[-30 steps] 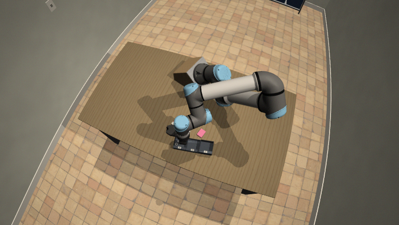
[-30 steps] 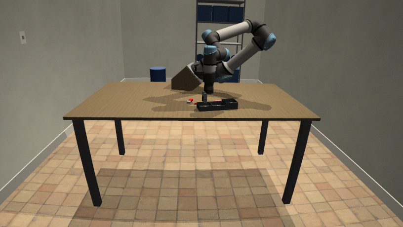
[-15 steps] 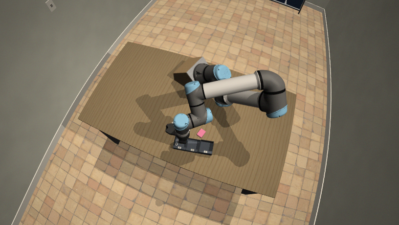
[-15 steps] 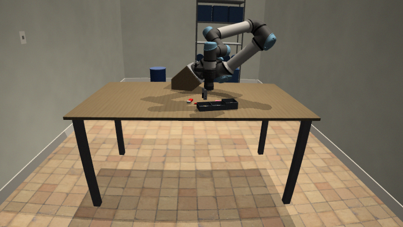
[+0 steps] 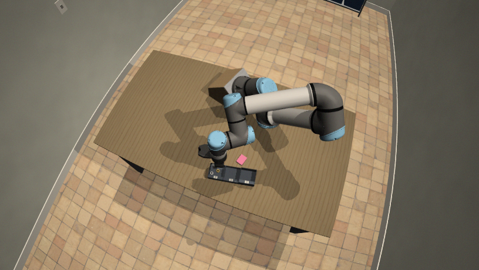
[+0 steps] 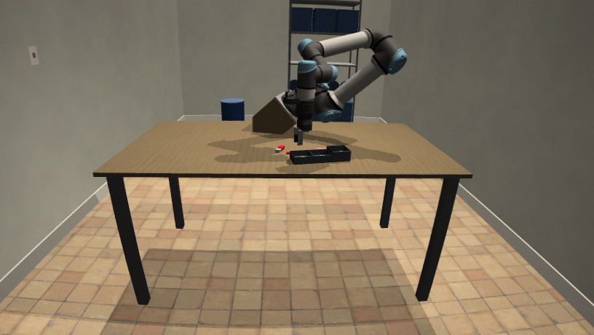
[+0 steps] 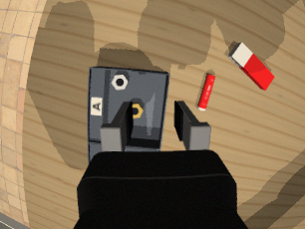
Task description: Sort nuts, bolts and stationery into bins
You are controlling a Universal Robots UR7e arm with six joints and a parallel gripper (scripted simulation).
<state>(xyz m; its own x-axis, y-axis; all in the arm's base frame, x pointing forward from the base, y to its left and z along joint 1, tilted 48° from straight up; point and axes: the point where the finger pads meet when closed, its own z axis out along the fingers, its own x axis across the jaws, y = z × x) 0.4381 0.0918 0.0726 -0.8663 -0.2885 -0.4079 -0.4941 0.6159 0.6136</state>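
Now: the white eraser 8 cm behind my hand, 10 cm to the right of it and 8 cm below it. The rest, counted from my hand: brass nut 1 cm ahead, 2 cm to the left, 7 cm below; then red cylinder 5 cm behind, 4 cm to the right, 8 cm below; then white nut 4 cm ahead, 7 cm below.
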